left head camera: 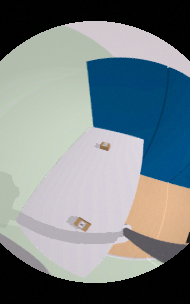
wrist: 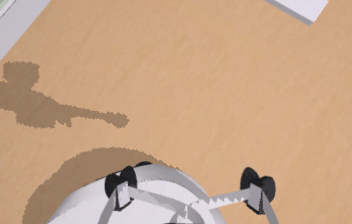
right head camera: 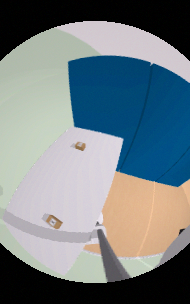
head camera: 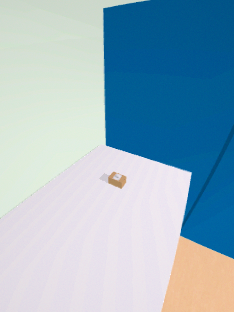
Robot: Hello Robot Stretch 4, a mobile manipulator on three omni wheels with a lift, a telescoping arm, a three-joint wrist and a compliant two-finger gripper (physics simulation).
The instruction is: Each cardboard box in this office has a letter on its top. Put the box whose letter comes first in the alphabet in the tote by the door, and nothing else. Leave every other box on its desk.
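Frame: origin at the robot's base, x ahead, y left, z up, level; metres.
Seen in the pictures: gripper, fingertip midpoint: (wrist: 188,180).
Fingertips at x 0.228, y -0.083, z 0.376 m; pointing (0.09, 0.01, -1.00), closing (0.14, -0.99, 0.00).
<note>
Pixels of each thing's top centre, then the offset from my fingertips to it. "spot": a spot on its surface instead. Level surfaces: height alone.
- small cardboard box, top centre: (head camera: 117,176) (left head camera: 104,143) (right head camera: 79,143) 0.474 m ahead, 0.093 m left, 0.596 m up
- white desk, surface height: 0.546 m up
- second cardboard box, top centre: (left head camera: 81,224) (right head camera: 52,221) 0.215 m back, 0.283 m left, 0.596 m up
- blue partition, surface spot: (head camera: 165,90) (left head camera: 125,94) spot: 0.829 m ahead, 0.198 m right, 1.028 m up
- Tan floor, surface height: 0.404 m down
- white slab corner, surface spot: (wrist: 302,9) spot: 0.485 m ahead, 0.276 m right, 0.379 m down
A small cardboard box (head camera: 118,181) (left head camera: 105,146) (right head camera: 80,146) sits near the far end of the white desk (head camera: 100,250) (left head camera: 65,185) (right head camera: 55,175). The letter on its pale label is too small to read surely. A second cardboard box (left head camera: 82,224) (right head camera: 54,222) lies on the near part of the same desk; the dark mark on its label looks like an X, but is blurred. My gripper (wrist: 188,180) is open and empty in the wrist view, above the robot's white round base and away from both boxes. The tote does not show in these views.
A blue partition (head camera: 165,90) (left head camera: 125,95) (right head camera: 107,95) stands behind and right of the desk. A pale green wall (head camera: 45,100) is along its left side. Tan floor (head camera: 200,275) (wrist: 200,90) lies to its right. A white slab corner (wrist: 302,9) shows at the wrist view's top right.
</note>
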